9 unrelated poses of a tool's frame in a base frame.
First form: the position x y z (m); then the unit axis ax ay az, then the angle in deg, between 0 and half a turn.
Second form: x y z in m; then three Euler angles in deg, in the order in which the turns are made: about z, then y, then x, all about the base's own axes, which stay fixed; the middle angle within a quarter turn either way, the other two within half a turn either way. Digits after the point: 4 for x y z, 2 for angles.
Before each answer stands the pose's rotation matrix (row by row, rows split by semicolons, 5 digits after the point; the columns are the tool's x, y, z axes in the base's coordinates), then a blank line. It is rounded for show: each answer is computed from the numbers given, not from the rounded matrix.
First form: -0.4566, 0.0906, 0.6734, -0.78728, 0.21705, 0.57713, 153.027
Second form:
0.28098 -0.58494 -0.76085; -0.06140 -0.80212 0.59399; -0.95775 -0.12018 -0.26129

-0.4566, 0.0906, 0.6734, 64.34, -49.54, -113.74
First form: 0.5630, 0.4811, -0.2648, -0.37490, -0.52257, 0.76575, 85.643
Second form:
0.20584 -0.58251 -0.78633; 0.94456 0.32830 0.00406; 0.25579 -0.74357 0.61780

0.5630, 0.4811, -0.2648, 70.54, -51.84, -0.38
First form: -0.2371, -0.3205, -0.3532, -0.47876, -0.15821, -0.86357, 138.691
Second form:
-0.34977 0.70270 0.61957; -0.43742 -0.70733 0.55529; 0.82845 -0.07679 0.55478

-0.2371, -0.3205, -0.3532, -116.46, 38.28, -45.03
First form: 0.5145, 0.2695, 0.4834, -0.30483, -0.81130, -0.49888, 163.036
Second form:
-0.77469 0.62941 0.06081; 0.33829 0.33127 0.88080; 0.53424 0.70292 -0.46956

0.5145, 0.2695, 0.4834, -140.91, 3.49, -118.06
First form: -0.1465, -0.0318, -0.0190, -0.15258, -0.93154, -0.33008, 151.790
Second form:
-0.83742 0.42342 -0.34560; 0.11136 0.75124 0.65057; 0.53509 0.50632 -0.67626

-0.1465, -0.0318, -0.0190, -153.18, -20.22, -136.11
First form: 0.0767, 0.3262, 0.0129, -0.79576, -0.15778, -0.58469, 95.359
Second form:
0.59899 0.71942 0.35164; -0.44485 -0.06618 0.89315; 0.66582 -0.69142 0.28040

0.0767, 0.3262, 0.0129, -50.22, 20.59, -72.57
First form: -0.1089, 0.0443, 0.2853, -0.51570, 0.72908, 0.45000, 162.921
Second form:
-0.43574 -0.86755 -0.23977; -0.60323 0.08377 0.79316; -0.66802 0.49025 -0.55983

-0.1089, 0.0443, 0.2853, 116.67, -13.87, -125.22
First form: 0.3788, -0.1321, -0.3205, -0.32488, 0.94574, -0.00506, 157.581
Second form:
-0.72130 -0.58935 0.36385; -0.59321 0.79683 0.11469; -0.35752 -0.13311 -0.92437

0.3788, -0.1321, -0.3205, 140.75, 21.34, -172.93
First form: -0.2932, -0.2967, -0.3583, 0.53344, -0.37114, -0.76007, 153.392
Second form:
-0.35512 -0.03457 -0.93418; -0.71541 -0.63319 0.29539; -0.60173 0.77322 0.20013

-0.2932, -0.2967, -0.3583, 174.44, -69.10, -55.88
